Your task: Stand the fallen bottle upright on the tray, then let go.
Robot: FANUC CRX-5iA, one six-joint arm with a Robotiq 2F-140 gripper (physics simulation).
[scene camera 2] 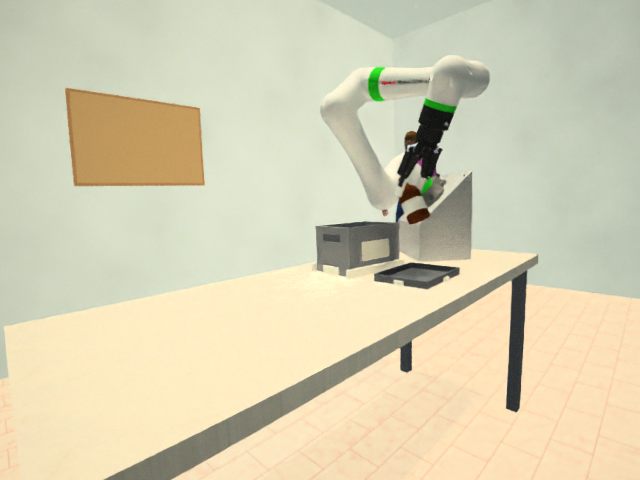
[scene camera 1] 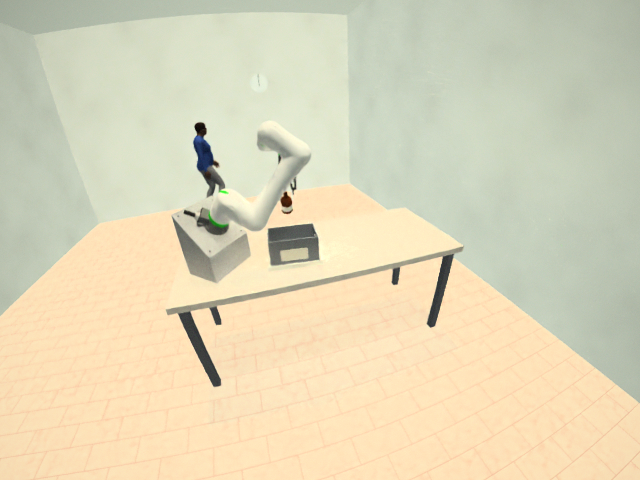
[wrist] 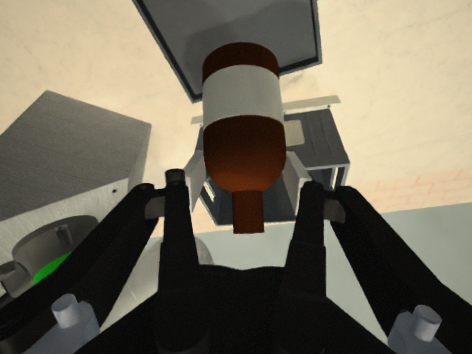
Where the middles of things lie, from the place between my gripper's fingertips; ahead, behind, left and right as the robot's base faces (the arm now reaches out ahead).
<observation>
I see my gripper 20 mm to the right of the brown bottle (scene camera 2: 414, 207), 20 mm above it and 10 mm short of it.
</observation>
